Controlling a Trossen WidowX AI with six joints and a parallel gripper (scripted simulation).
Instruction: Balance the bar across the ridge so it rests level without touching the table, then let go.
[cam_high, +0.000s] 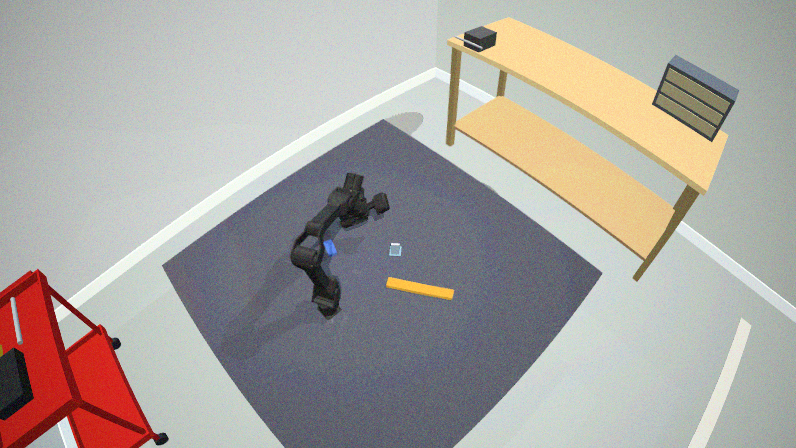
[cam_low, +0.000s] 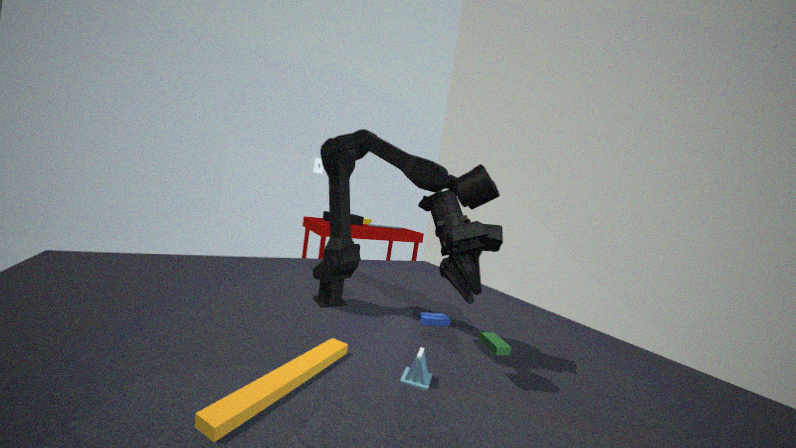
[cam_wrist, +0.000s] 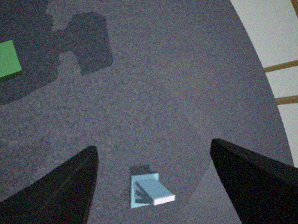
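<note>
Now: the yellow bar 5 cm behind my gripper tip, 28 cm to the right of it and 12 cm below it. Round my gripper tip: blue block 17 cm behind, 8 cm to the left, 12 cm below; green block 4 cm behind, 13 cm to the left, 12 cm below.
</note>
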